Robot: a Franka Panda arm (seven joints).
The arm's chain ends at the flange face. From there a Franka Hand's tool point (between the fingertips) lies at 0.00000 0.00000 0.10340 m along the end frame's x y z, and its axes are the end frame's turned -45 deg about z.
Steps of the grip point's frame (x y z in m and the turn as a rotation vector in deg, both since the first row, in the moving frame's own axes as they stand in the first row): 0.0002 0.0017 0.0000 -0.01 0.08 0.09; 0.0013 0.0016 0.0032 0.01 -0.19 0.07; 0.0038 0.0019 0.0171 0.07 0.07 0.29; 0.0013 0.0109 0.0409 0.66 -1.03 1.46; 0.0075 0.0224 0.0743 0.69 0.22 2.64; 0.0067 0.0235 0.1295 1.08 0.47 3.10; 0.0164 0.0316 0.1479 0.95 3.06 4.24
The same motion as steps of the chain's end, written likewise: 0.0012 0.0011 0.0000 0.05 0.06 0.09; 0.0023 0.0000 0.0032 -0.13 -0.14 0.07; 0.0040 -0.0012 0.0171 0.10 0.00 0.29; 0.0108 0.0063 0.0409 -0.26 -1.20 1.46; 0.0217 0.0117 0.0743 0.64 -0.33 2.64; 0.0221 0.0139 0.1295 1.10 -0.43 3.10; 0.0311 0.0158 0.1481 2.84 1.49 4.24
